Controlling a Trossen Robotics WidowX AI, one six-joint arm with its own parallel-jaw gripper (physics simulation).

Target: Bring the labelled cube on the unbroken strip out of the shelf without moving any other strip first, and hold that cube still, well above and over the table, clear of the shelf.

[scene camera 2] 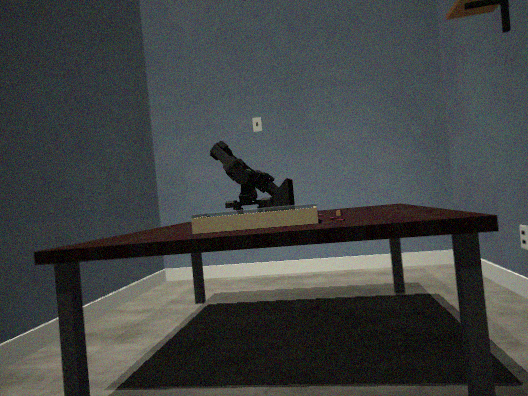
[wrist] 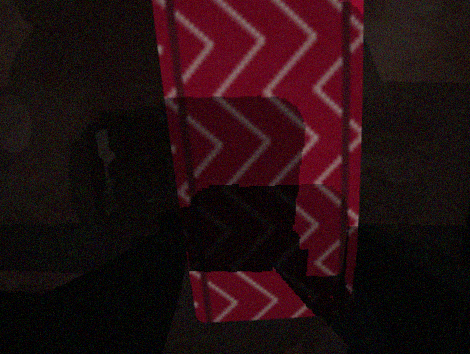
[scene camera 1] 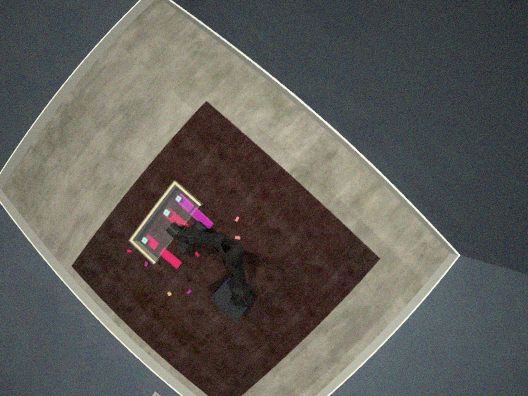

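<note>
The cream-walled shelf has a see-through top. Inside, a pale cube sits at the inner end of the zigzag-patterned red strip. This strip looks unbroken where it shows; the arm covers its outer part in scene camera 1. My gripper is shut on the strip near its outer end, outside the shelf's open side. Another pale cube is by the magenta strip, and a third cube by the plain red strip, which shows a gap. Cube labels are unreadable.
The shelf stands on the dark brown table. Small coloured bits lie around, including an orange bit, a magenta bit and a pink bit. The arm's dark base plate is on the table.
</note>
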